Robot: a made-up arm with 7 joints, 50 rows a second.
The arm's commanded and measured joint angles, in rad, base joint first. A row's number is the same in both.
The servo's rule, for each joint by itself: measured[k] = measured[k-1] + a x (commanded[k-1-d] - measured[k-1]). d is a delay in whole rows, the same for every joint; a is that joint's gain. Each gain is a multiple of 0.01, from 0.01 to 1. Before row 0 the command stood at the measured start. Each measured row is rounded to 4 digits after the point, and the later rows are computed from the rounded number. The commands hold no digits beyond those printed.
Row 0, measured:
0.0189 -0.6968 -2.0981 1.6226 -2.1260 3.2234 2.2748
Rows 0 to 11, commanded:
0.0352 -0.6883 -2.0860 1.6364 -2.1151 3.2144 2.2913
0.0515 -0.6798 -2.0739 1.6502 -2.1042 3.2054 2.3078
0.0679 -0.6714 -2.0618 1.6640 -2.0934 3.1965 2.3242
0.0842 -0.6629 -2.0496 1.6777 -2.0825 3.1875 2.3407
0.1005 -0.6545 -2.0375 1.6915 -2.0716 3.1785 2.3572
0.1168 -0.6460 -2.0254 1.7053 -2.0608 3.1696 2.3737
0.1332 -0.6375 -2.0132 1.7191 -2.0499 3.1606 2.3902
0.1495 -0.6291 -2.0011 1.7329 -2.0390 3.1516 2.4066
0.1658 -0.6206 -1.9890 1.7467 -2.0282 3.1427 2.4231
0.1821 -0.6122 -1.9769 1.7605 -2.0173 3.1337 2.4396
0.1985 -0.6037 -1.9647 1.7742 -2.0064 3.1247 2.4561
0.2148 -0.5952 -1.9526 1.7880 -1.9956 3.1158 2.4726
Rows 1 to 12, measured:
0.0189 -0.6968 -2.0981 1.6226 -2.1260 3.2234 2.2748
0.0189 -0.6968 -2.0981 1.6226 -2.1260 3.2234 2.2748
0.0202 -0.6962 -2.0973 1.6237 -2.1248 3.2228 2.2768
0.0227 -0.6951 -2.0957 1.6258 -2.1225 3.2216 2.2805
0.0263 -0.6934 -2.0933 1.6289 -2.1193 3.2198 2.2857
0.0309 -0.6913 -2.0902 1.6328 -2.1153 3.2175 2.2923
0.0365 -0.6887 -2.0865 1.6375 -2.1105 3.2148 2.3001
0.0429 -0.6857 -2.0822 1.6429 -2.1050 3.2116 2.3089
0.0501 -0.6823 -2.0774 1.6490 -2.0989 3.2080 2.3187
0.0581 -0.6786 -2.0721 1.6557 -2.0923 3.2041 2.3292
0.0667 -0.6745 -2.0663 1.6630 -2.0852 3.1998 2.3405
0.0759 -0.6701 -2.0600 1.6708 -2.0777 3.1952 2.3524
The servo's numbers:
d 2
a 0.08 0.07 0.07 0.08 0.11 0.07 0.12

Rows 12 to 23, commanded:
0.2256 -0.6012 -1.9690 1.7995 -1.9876 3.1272 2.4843
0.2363 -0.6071 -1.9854 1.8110 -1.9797 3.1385 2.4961
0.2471 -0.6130 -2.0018 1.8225 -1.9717 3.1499 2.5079
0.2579 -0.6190 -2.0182 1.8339 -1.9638 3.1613 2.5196
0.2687 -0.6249 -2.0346 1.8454 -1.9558 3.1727 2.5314
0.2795 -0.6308 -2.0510 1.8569 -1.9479 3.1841 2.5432
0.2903 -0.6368 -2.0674 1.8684 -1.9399 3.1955 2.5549
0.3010 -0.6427 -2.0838 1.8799 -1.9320 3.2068 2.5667
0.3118 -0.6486 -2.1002 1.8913 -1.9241 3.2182 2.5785
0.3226 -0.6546 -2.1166 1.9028 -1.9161 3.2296 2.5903
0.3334 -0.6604 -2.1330 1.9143 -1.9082 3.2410 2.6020
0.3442 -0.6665 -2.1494 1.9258 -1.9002 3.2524 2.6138
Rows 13 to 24, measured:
0.0857 -0.6655 -2.0533 1.6791 -2.0699 3.1903 2.3648
0.0960 -0.6606 -2.0463 1.6878 -2.0617 3.1851 2.3777
0.1064 -0.6564 -2.0409 1.6967 -2.0535 3.1810 2.3905
0.1168 -0.6529 -2.0370 1.7058 -2.0454 3.1780 2.4032
0.1272 -0.6501 -2.0345 1.7151 -2.0373 3.1760 2.4158
0.1377 -0.6479 -2.0334 1.7246 -2.0292 3.1750 2.4283
0.1482 -0.6463 -2.0335 1.7343 -2.0211 3.1748 2.4407
0.1587 -0.6452 -2.0347 1.7441 -2.0130 3.1755 2.4530
0.1692 -0.6446 -2.0370 1.7540 -2.0050 3.1769 2.4652
0.1797 -0.6445 -2.0403 1.7641 -1.9970 3.1790 2.4774
0.1903 -0.6448 -2.0445 1.7743 -1.9890 3.1817 2.4895
0.2009 -0.6455 -2.0495 1.7846 -1.9810 3.1851 2.5016

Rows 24 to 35, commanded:
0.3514 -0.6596 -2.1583 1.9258 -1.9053 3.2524 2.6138
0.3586 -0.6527 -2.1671 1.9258 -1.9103 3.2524 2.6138
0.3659 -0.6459 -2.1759 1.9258 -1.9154 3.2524 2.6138
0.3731 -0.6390 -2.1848 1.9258 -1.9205 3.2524 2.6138
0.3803 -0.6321 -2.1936 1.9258 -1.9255 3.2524 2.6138
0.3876 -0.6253 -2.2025 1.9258 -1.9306 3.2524 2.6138
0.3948 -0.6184 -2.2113 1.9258 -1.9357 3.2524 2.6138
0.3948 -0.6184 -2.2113 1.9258 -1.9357 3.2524 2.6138
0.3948 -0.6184 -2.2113 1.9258 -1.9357 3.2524 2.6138
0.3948 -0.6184 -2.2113 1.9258 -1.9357 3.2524 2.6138
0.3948 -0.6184 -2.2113 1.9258 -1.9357 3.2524 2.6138
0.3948 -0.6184 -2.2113 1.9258 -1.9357 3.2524 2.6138
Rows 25 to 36, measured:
0.2115 -0.6465 -2.0553 1.7950 -1.9730 3.1890 2.5136
0.2221 -0.6479 -2.0619 1.8055 -1.9650 3.1934 2.5256
0.2324 -0.6487 -2.0686 1.8151 -1.9584 3.1975 2.5362
0.2425 -0.6490 -2.0755 1.8240 -1.9531 3.2013 2.5455
0.2524 -0.6488 -2.0825 1.8321 -1.9490 3.2049 2.5537
0.2621 -0.6481 -2.0897 1.8396 -1.9459 3.2082 2.5609
0.2716 -0.6470 -2.0970 1.8465 -1.9437 3.2113 2.5672
0.2809 -0.6455 -2.1044 1.8528 -1.9423 3.2142 2.5728
0.2900 -0.6436 -2.1119 1.8586 -1.9416 3.2169 2.5777
0.2984 -0.6418 -2.1189 1.8640 -1.9410 3.2194 2.5820
0.3061 -0.6402 -2.1254 1.8689 -1.9404 3.2217 2.5858
0.3132 -0.6387 -2.1314 1.8735 -1.9399 3.2238 2.5892

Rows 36 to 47, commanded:
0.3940 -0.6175 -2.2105 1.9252 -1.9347 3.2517 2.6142
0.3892 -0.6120 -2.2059 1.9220 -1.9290 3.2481 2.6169
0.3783 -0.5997 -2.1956 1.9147 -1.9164 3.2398 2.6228
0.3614 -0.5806 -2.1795 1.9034 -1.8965 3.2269 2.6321
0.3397 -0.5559 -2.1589 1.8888 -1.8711 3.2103 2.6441
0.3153 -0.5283 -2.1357 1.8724 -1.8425 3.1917 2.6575
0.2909 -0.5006 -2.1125 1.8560 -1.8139 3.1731 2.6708
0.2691 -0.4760 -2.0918 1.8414 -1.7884 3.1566 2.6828
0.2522 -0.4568 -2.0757 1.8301 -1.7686 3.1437 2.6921
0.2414 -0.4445 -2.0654 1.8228 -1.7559 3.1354 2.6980
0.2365 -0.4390 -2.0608 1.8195 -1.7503 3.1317 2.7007
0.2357 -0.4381 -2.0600 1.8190 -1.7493 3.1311 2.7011
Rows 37 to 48, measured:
0.3197 -0.6373 -2.1370 1.8777 -1.9394 3.2258 2.5922
0.3257 -0.6360 -2.1422 1.8815 -1.9390 3.2277 2.5948
0.3312 -0.6347 -2.1470 1.8850 -1.9385 3.2294 2.5971
0.3358 -0.6331 -2.1511 1.8880 -1.9375 3.2307 2.5995
0.3392 -0.6308 -2.1542 1.8901 -1.9352 3.2313 2.6023
0.3410 -0.6273 -2.1560 1.8912 -1.9309 3.2310 2.6059
0.3409 -0.6223 -2.1562 1.8910 -1.9243 3.2296 2.6105
0.3389 -0.6157 -2.1548 1.8895 -1.9153 3.2269 2.6161
0.3351 -0.6076 -2.1518 1.8868 -1.9041 3.2231 2.6227
0.3298 -0.5984 -2.1476 1.8832 -1.8914 3.2184 2.6299
0.3236 -0.5885 -2.1426 1.8790 -1.8779 3.2132 2.6374
0.3170 -0.5784 -2.1372 1.8745 -1.8645 3.2078 2.6447

